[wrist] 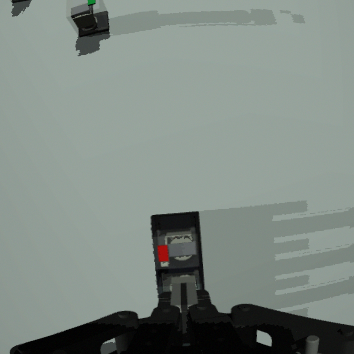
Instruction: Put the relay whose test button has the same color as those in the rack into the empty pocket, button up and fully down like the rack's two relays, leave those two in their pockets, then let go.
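Frame: origin at the arm's base, x up, y back, z right, level; millimetres.
Seen in the pictures: gripper, between the fingertips: (pixel 184 297).
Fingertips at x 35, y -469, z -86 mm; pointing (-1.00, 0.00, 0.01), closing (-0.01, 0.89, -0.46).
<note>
Offsets run from my fingertips to a thing's middle. "pt": to the spot under its first point.
A black rack @[pt dy +17, dx -35, dz +40 mm] (pixel 175 220) stands at the lower middle of the wrist view. A clear-cased relay with a red test button @[dy +9, dx -31, dz +25 mm] (pixel 179 250) sits button up in its far pocket. Part of a second relay @[dy -5, dx -31, dz -4 mm] (pixel 176 279) shows in the pocket nearer to me; its button does not show. My gripper (pixel 183 297) is shut with nothing between its fingers. The fingertips are over this second relay and hide part of it. The rest of the rack is hidden behind the gripper.
A relay with a green button @[dy +39, dx -36, dz +222 mm] (pixel 89 21) is at the top left, apart from the rack. A piece of a dark object @[pt dy -12, dx -50, dz +307 mm] (pixel 21 1) shows at the top left edge. Striped shadows fall on the table to the right of the rack.
</note>
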